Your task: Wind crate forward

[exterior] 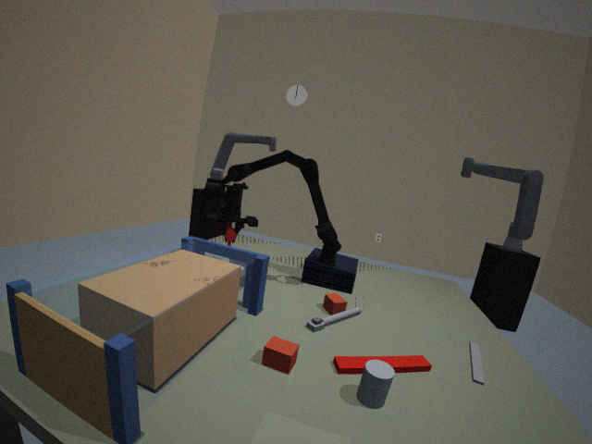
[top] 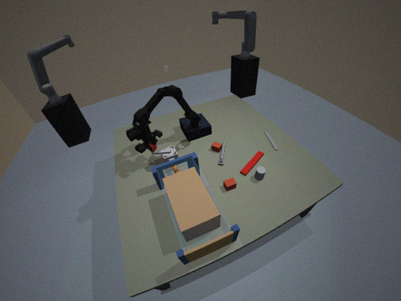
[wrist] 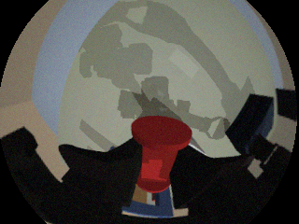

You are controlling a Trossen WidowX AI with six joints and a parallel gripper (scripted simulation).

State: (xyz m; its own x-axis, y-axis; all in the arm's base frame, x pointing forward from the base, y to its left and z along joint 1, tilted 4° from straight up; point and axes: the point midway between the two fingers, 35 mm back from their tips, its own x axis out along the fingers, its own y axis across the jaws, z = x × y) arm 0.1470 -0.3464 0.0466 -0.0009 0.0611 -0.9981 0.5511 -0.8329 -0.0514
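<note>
Now: the winch handle 40 mm to the left of my gripper tip, 10 mm below it and 10 mm ahead of it. From my gripper tip the other things lie so: hand winch 90 mm to the left, 80 mm below, 20 mm ahead; then red knob 20 mm above; then red bar 570 mm to the left, 290 mm ahead, 110 mm below.
</note>
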